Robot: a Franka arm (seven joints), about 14 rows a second.
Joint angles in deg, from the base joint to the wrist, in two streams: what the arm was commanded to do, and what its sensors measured. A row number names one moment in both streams.
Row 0, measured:
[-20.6 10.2 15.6 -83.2 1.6 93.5 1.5]
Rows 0 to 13, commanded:
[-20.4 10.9 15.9 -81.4 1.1 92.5 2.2]
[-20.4 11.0 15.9 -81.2 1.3 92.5 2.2]
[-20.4 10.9 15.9 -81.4 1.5 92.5 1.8]
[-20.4 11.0 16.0 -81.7 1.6 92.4 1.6]
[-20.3 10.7 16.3 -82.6 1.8 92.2 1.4]
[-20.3 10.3 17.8 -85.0 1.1 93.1 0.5]
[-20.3 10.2 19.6 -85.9 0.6 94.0 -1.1]
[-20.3 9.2 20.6 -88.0 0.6 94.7 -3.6]
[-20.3 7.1 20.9 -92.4 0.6 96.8 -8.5]
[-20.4 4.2 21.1 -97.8 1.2 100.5 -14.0]
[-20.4 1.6 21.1 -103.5 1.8 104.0 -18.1]
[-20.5 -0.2 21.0 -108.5 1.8 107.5 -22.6]
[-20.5 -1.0 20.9 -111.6 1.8 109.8 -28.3]
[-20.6 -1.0 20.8 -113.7 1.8 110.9 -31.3]
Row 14, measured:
[-19.9 3.5 21.3 -105.5 1.3 106.8 -23.5]
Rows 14 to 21, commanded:
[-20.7 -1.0 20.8 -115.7 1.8 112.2 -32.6]
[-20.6 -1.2 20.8 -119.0 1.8 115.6 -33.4]
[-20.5 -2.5 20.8 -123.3 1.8 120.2 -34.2]
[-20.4 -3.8 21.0 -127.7 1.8 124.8 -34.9]
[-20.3 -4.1 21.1 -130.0 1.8 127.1 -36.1]
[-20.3 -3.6 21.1 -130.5 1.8 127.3 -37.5]
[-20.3 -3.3 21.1 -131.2 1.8 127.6 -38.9]
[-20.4 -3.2 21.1 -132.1 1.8 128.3 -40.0]
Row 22, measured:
[-20.1 -0.6 21.1 -128.9 1.3 126.6 -36.8]
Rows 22 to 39, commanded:
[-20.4 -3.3 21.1 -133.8 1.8 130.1 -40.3]
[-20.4 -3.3 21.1 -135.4 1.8 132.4 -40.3]
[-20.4 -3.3 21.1 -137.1 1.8 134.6 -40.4]
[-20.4 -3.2 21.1 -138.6 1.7 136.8 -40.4]
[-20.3 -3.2 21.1 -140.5 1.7 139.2 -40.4]
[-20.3 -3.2 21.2 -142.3 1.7 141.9 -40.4]
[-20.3 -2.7 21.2 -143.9 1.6 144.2 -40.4]
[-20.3 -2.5 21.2 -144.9 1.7 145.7 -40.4]
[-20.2 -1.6 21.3 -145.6 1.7 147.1 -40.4]
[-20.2 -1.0 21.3 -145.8 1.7 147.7 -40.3]
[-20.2 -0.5 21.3 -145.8 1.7 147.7 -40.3]
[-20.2 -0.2 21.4 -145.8 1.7 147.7 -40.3]
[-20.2 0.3 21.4 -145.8 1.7 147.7 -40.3]
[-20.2 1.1 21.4 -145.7 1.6 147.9 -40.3]
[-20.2 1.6 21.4 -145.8 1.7 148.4 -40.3]
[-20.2 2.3 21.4 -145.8 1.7 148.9 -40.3]
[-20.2 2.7 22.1 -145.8 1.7 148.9 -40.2]
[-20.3 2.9 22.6 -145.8 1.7 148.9 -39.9]
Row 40, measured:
[-20.1 2.7 21.5 -144.3 1.1 146.1 -39.0]
